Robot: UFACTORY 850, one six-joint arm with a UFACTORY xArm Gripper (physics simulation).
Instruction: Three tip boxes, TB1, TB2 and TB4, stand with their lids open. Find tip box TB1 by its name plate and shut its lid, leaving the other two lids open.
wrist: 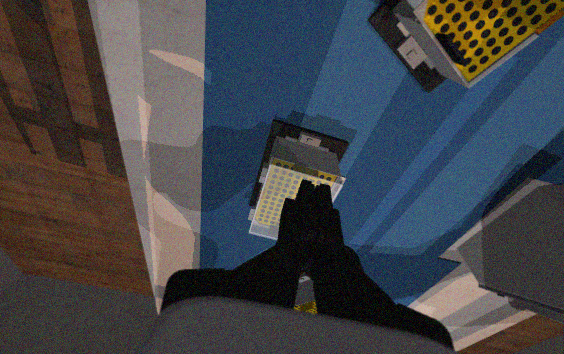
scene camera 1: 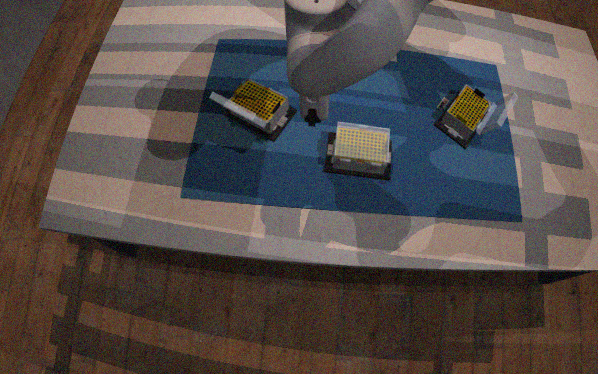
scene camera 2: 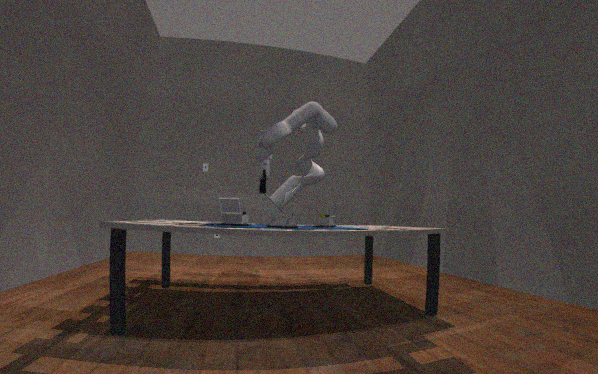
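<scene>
The middle tip box (scene camera 1: 361, 145) (scene camera 2: 282, 220) (wrist: 272, 197) has its clear lid down over the yellow rack; whether it is fully seated I cannot tell. The left tip box (scene camera 1: 257, 100) (scene camera 2: 231, 218) (wrist: 492, 30) has its lid (scene camera 1: 239, 111) (scene camera 2: 230, 205) open. The right tip box (scene camera 1: 469, 107) (scene camera 2: 327, 220) has its lid (scene camera 1: 507, 109) open. Plates show on the middle box and left box, but their writing is too small and grainy to read. My gripper (scene camera 1: 312, 118) (scene camera 2: 263, 189) (wrist: 308, 199) is shut and empty, above the mat; in the wrist view its fingertips overlap the middle box.
The boxes stand on a blue mat (scene camera 1: 300, 187) on the table (scene camera 1: 150, 220) (scene camera 2: 165, 223). The arm (scene camera 1: 350, 55) (scene camera 2: 312, 112) reaches in from the back. Its grey base (wrist: 520, 240) shows at the right of the wrist view. Striped shadows cross the table.
</scene>
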